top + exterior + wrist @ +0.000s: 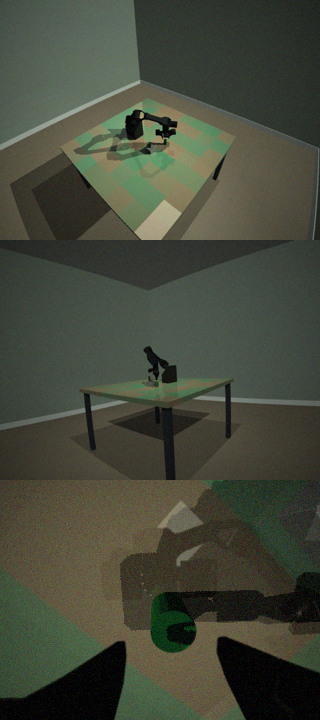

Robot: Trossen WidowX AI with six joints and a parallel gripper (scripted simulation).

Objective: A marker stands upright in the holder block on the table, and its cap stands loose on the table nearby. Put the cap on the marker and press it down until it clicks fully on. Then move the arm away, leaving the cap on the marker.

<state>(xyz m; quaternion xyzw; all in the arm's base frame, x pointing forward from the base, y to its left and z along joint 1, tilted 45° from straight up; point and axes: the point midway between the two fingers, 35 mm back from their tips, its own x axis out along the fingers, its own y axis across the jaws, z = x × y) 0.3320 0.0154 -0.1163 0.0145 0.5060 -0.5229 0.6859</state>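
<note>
My gripper tip is now 4 cm above the green marker cap. The rest, counted from my gripper tip: holder block 16 cm to the right, 6 cm behind, 5 cm below.
</note>
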